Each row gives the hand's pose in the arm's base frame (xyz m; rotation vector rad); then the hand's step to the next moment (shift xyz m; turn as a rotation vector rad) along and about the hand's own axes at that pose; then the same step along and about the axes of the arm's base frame.
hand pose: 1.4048 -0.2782 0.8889 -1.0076 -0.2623 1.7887
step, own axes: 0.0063 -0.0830 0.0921 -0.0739 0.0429 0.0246
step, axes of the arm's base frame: -0.0129 0.0676 0.1033 -0.0372 -0.0758 0.0279
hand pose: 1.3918 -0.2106 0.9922 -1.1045 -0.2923 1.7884
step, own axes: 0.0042 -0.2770 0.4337 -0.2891 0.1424 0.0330
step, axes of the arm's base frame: -0.1726 0.2561 0.4116 -0.0805 -0.3008 0.0894
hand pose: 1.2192 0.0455 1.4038 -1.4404 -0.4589 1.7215
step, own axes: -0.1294 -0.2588 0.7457 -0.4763 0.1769 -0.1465
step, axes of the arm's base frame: -0.6044 0.2195 0.4758 0.0757 -0.5061 0.1333
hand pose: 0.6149 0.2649 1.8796 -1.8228 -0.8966 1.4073
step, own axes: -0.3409 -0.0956 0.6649 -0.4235 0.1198 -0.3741
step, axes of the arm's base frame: -0.7235 -0.1712 0.1212 0.3003 -0.4513 0.1995
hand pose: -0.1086 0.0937 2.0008 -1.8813 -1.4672 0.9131
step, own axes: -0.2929 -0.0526 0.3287 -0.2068 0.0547 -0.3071
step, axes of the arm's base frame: -0.3408 -0.2626 -0.1073 0.2441 -0.2235 0.1749
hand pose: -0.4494 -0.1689 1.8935 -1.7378 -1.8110 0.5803
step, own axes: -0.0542 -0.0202 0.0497 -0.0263 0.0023 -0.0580
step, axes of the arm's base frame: -0.0476 -0.0519 -0.0293 0.0400 -0.0300 0.0395
